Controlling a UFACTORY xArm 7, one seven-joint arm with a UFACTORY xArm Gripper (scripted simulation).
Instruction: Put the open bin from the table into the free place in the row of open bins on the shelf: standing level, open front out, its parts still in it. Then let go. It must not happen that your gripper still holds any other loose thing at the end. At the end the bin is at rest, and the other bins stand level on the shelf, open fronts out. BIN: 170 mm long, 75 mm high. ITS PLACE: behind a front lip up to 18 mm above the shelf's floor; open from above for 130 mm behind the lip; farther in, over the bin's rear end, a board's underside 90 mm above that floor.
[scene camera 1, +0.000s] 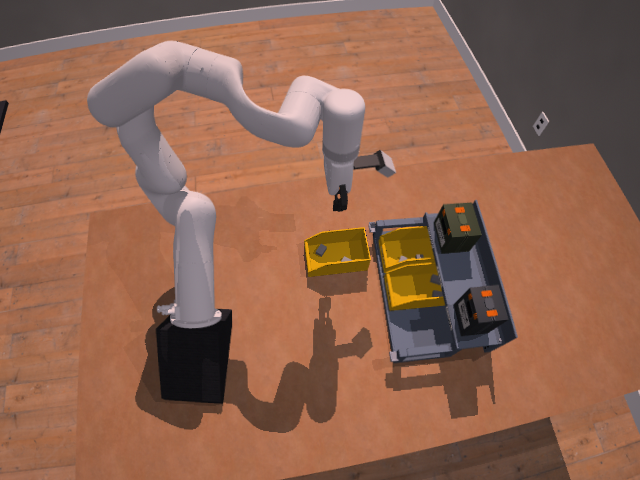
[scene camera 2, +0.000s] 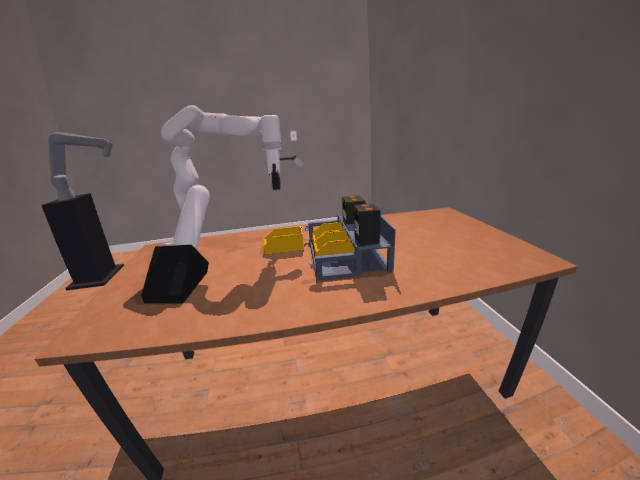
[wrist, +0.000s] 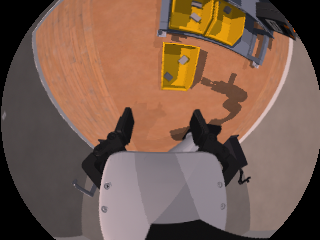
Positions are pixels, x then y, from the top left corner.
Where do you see a yellow open bin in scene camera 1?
408, 242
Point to a yellow open bin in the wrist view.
183, 75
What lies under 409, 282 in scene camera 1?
A yellow open bin.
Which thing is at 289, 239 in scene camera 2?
A yellow open bin.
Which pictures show the yellow open bin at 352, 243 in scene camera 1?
Scene camera 1, scene camera 2 and the wrist view: all of them.
